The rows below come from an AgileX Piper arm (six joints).
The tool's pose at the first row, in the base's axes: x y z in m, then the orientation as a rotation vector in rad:
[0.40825, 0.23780, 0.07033, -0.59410, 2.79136, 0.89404]
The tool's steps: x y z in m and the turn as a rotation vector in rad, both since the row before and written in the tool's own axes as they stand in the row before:
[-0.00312, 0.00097, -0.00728, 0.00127, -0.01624, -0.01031]
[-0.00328, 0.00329, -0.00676, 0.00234, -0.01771, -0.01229]
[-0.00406, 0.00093, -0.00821, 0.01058, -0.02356, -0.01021]
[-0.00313, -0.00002, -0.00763, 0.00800, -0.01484, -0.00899]
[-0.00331, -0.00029, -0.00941, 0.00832, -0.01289, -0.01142]
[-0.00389, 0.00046, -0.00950, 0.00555, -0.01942, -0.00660]
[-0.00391, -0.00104, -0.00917, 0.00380, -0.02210, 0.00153]
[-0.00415, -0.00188, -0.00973, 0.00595, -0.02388, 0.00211]
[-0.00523, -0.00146, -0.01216, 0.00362, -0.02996, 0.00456]
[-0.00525, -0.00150, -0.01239, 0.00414, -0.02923, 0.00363]
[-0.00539, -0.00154, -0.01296, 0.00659, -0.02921, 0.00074]
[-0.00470, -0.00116, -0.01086, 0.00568, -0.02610, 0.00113]
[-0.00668, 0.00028, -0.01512, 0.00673, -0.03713, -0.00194]
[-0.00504, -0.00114, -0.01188, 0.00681, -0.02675, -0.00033]
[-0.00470, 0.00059, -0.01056, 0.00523, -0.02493, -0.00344]
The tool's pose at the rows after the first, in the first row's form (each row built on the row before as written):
[0.41053, 0.23527, 0.07755, -0.59779, 2.77172, 0.89101]
[0.41185, 0.23478, 0.08563, -0.60294, 2.75001, 0.88608]
[0.41465, 0.23190, 0.09391, -0.60026, 2.72652, 0.87024]
[0.41684, 0.22835, 0.10102, -0.60162, 2.71069, 0.85785]
[0.41900, 0.22360, 0.10953, -0.60716, 2.69536, 0.84434]
[0.42115, 0.21956, 0.11873, -0.60319, 2.67597, 0.83649]
[0.42385, 0.21456, 0.12699, -0.58767, 2.65792, 0.83344]
[0.42686, 0.20858, 0.13539, -0.57000, 2.63906, 0.82769]
[0.42994, 0.20166, 0.14635, -0.54661, 2.61520, 0.82620]
[0.43264, 0.19440, 0.15745, -0.52489, 2.59158, 0.82356]
[0.43498, 0.18663, 0.16901, -0.50631, 2.56721, 0.81662]
[0.43670, 0.18016, 0.17883, -0.48935, 2.54551, 0.81082]
[0.43795, 0.17250, 0.19343, -0.47025, 2.51260, 0.80301]
[0.43889, 0.16526, 0.20413, -0.45468, 2.48985, 0.79522]
[0.43889, 0.16004, 0.21446, -0.44445, 2.46698, 0.78815]

